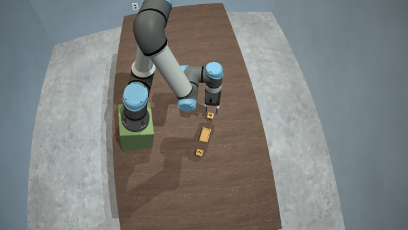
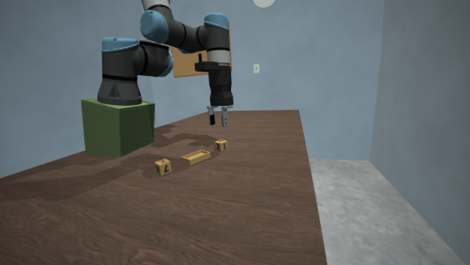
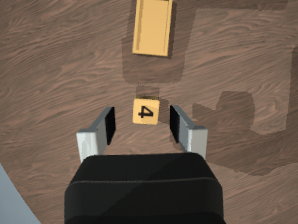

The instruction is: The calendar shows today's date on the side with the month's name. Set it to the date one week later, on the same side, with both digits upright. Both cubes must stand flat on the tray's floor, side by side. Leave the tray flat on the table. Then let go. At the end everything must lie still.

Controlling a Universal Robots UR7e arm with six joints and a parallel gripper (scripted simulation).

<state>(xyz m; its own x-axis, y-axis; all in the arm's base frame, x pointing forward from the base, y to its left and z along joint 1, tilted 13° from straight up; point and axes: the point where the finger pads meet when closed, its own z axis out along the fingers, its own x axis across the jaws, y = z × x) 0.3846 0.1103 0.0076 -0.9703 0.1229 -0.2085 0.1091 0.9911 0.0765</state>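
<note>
Right now my hand is 1 cm to the right of the wooden cube and 9 cm above it. Also, from my hand: wooden calendar tray 3 cm behind, 10 cm to the right, 10 cm below.
</note>
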